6 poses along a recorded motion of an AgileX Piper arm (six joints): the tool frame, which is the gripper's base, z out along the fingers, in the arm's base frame.
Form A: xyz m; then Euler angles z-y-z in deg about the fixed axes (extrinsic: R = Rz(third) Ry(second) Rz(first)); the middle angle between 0 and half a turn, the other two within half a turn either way.
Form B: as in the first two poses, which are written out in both.
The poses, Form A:
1: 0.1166, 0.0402, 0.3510, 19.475, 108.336, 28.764
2: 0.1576, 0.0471, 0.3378, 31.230, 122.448, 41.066
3: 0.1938, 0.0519, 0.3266, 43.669, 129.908, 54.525
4: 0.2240, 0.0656, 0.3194, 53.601, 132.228, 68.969
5: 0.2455, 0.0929, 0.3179, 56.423, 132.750, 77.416
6: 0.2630, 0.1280, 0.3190, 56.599, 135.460, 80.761
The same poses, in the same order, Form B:
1: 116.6, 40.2, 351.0, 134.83, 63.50, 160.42
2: 157.6, 47.1, 337.8, 140.80, 46.19, 172.57
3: 193.8, 51.9, 326.6, 140.46, 33.70, 178.43
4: 224.0, 65.6, 319.4, 138.43, 26.07, -174.67
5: 245.5, 92.9, 317.9, 137.97, 23.96, -168.33
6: 263.0, 128.0, 319.0, 140.60, 22.71, -164.07
